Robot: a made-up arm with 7 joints. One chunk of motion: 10 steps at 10 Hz.
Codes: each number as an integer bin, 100 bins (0 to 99) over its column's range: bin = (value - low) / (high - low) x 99, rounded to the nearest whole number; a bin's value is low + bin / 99 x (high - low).
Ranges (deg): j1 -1..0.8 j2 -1.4..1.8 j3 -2.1..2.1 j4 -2.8..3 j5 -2.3..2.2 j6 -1..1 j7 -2..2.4
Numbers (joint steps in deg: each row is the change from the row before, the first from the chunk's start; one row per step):
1: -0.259 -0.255 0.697 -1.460 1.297 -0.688 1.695
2: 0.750 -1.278 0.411 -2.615 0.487 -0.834 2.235
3: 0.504 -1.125 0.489 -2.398 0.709 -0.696 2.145
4: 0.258 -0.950 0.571 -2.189 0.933 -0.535 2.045
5: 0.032 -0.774 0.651 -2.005 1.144 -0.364 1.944
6: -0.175 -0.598 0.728 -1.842 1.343 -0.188 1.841
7: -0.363 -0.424 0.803 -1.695 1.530 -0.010 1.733
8: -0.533 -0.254 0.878 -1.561 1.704 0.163 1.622
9: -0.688 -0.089 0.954 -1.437 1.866 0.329 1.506
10: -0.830 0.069 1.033 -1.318 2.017 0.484 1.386
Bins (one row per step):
1: 41 35 66 23 79 15 83
2: 96 4 59 3 61 8 95
3: 83 9 61 7 66 15 93
4: 69 14 63 10 71 23 91
5: 57 19 65 14 76 31 89
6: 45 25 67 16 80 40 86
7: 35 30 68 19 84 49 84
8: 26 35 70 21 88 58 81
9: 17 41 72 23 92 66 79
10: 9 45 74 25 95 73 76

